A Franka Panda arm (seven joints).
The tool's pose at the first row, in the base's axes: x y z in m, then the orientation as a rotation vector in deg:
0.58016, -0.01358, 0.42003, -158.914, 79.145, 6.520
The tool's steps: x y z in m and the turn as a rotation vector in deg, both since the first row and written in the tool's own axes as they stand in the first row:
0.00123, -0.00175, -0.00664, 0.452, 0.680, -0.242
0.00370, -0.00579, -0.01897, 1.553, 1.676, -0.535
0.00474, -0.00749, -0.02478, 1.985, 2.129, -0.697
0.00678, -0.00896, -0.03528, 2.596, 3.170, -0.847
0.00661, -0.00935, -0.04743, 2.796, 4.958, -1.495
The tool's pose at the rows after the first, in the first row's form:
0.58261, -0.01396, 0.42655, -159.006, 78.807, 5.254
0.58790, -0.01435, 0.43865, -158.724, 78.246, 3.094
0.59016, -0.01456, 0.44435, -158.663, 77.970, 2.163
0.59305, -0.01602, 0.45465, -158.679, 77.769, 0.299
0.59384, -0.01649, 0.46678, -159.631, 77.140, -2.335

